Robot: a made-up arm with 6 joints. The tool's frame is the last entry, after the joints. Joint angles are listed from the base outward. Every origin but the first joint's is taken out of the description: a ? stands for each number. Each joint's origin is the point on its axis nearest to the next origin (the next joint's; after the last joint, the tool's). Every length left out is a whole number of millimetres.
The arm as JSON. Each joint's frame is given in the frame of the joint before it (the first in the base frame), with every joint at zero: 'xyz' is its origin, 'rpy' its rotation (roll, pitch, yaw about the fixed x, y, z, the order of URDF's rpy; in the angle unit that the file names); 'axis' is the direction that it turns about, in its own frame. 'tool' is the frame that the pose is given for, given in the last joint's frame.
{
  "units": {
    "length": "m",
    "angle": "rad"
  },
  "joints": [
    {
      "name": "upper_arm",
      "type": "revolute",
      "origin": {
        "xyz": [
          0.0,
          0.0,
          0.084
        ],
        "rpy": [
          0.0,
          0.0,
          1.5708
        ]
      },
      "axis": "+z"
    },
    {
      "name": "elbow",
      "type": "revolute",
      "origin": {
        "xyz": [
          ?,
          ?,
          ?
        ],
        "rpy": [
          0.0,
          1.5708,
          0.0
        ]
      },
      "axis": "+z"
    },
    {
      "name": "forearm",
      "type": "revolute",
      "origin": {
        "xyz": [
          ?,
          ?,
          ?
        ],
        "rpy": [
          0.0,
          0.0,
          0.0
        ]
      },
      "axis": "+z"
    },
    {
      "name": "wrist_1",
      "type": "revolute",
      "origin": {
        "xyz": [
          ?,
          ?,
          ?
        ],
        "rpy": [
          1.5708,
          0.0,
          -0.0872
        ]
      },
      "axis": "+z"
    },
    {
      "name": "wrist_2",
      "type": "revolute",
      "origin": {
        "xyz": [
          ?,
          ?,
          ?
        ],
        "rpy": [
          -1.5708,
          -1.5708,
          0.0
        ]
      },
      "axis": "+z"
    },
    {
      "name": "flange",
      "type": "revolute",
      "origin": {
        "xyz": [
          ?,
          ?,
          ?
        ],
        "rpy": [
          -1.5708,
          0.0,
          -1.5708
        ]
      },
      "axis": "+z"
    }
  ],
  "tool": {
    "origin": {
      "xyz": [
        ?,
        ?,
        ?
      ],
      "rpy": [
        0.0,
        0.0,
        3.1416
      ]
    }
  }
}
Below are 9 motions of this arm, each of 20 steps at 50 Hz.
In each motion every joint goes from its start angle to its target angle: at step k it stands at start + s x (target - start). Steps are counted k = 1, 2, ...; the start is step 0. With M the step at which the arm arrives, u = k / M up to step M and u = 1 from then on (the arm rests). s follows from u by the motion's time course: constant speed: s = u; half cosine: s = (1 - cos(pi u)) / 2; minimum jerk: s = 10 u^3 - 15 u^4 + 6 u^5.
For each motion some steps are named. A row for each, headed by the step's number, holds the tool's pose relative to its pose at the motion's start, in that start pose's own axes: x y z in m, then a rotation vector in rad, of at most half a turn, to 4 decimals.
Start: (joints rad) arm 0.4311 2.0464 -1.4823 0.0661 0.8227 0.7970
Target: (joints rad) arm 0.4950 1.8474 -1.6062 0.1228 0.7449 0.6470
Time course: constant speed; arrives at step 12
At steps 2, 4, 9, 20:
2: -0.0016 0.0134 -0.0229 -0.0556 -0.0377 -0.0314
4: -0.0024 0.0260 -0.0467 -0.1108 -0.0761 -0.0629
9: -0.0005 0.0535 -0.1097 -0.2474 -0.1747 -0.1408
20: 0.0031 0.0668 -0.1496 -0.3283 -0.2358 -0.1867

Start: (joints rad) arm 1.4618 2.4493 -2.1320 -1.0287 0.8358 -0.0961
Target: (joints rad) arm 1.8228 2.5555 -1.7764 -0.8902 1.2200 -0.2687
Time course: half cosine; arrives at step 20
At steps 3, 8, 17, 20:
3: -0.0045 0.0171 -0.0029 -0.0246 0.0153 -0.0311
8: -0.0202 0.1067 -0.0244 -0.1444 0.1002 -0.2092
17: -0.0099 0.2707 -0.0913 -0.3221 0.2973 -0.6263
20: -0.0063 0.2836 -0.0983 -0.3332 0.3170 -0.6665

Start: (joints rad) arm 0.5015 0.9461 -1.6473 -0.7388 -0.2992 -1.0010
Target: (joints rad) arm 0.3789 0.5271 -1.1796 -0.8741 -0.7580 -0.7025
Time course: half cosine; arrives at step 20
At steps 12, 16, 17, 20:
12: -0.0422 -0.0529 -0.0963 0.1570 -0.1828 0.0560
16: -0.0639 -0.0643 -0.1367 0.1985 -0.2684 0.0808
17: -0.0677 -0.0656 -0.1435 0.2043 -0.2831 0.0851
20: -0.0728 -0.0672 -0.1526 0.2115 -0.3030 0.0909

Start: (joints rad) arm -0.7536 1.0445 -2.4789 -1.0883 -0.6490 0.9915
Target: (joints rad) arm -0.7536 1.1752 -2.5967 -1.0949 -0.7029 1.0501
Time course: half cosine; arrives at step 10
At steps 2, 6, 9, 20:
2: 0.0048 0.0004 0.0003 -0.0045 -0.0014 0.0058
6: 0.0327 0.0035 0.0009 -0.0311 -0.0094 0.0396
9: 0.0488 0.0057 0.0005 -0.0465 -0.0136 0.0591
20: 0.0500 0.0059 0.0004 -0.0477 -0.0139 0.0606

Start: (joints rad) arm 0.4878 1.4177 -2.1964 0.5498 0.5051 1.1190
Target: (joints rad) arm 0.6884 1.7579 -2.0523 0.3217 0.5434 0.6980
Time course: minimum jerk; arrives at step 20
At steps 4, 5, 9, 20:
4: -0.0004 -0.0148 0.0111 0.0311 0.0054 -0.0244
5: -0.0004 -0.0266 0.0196 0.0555 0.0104 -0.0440
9: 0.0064 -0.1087 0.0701 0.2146 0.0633 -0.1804
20: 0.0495 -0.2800 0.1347 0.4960 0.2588 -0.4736

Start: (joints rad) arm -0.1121 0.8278 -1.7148 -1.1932 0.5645 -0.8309
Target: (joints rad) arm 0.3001 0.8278 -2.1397 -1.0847 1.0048 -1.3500
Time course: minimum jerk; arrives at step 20
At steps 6, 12, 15, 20:
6: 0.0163 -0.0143 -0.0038 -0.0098 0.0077 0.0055
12: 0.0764 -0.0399 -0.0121 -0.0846 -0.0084 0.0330
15: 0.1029 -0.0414 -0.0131 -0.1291 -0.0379 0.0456
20: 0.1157 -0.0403 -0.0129 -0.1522 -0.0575 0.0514

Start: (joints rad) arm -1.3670 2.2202 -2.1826 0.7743 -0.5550 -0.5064
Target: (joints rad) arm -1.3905 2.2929 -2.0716 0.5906 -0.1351 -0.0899
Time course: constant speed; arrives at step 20
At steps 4, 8, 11, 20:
4: 0.0283 -0.0003 -0.0019 -0.0421 0.0991 0.0370
8: 0.0569 -0.0018 -0.0059 -0.0732 0.2038 0.0746
11: 0.0784 -0.0037 -0.0102 -0.0892 0.2853 0.1030
20: 0.1414 -0.0139 -0.0299 -0.0977 0.5408 0.1865

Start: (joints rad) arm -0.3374 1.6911 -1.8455 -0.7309 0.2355 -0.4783
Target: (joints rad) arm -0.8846 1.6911 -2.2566 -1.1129 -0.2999 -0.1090
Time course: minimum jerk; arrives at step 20
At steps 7, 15, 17, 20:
7: 0.0324 -0.0728 -0.0075 0.2044 -0.0241 -0.0113
15: 0.0925 -0.2381 -0.0907 0.6334 -0.1334 -0.2220
17: 0.0958 -0.2522 -0.1038 0.6650 -0.1469 -0.2612
20: 0.0968 -0.2568 -0.1084 0.6749 -0.1514 -0.2754

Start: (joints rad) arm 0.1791 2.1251 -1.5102 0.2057 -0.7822 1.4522
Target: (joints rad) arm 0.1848 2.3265 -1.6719 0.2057 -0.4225 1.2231
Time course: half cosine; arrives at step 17
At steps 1, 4, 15, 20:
1: 0.0001 -0.0011 0.0003 0.0034 0.0004 -0.0020
4: 0.0016 -0.0162 0.0044 0.0517 0.0069 -0.0305
15: 0.0111 -0.1218 0.0183 0.3770 0.0869 -0.2228
20: 0.0114 -0.1260 0.0184 0.3899 0.0915 -0.2304

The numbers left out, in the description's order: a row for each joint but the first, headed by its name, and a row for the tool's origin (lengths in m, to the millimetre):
elbow: 0.0 0.0 0.0
forearm: -0.05 0.366 0.0
wrist_1: -0.054 -0.308 0.0
wrist_2: 0.0 0.0 0.0
flange: 0.136 0.0 0.0
tool: 0.0 0.0 0.0

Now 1 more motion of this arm.
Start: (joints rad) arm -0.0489 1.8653 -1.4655 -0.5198 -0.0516 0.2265
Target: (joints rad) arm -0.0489 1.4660 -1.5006 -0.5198 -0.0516 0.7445
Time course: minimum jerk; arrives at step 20
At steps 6, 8, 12, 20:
6: -0.0335 -0.0094 -0.0259 0.0176 -0.0686 0.0826
8: -0.0637 -0.0178 -0.0526 0.0288 -0.1350 0.1606
12: -0.1283 -0.0354 -0.1237 0.0345 -0.2959 0.3434
20: -0.1757 -0.0478 -0.1935 0.0148 -0.4386 0.4986

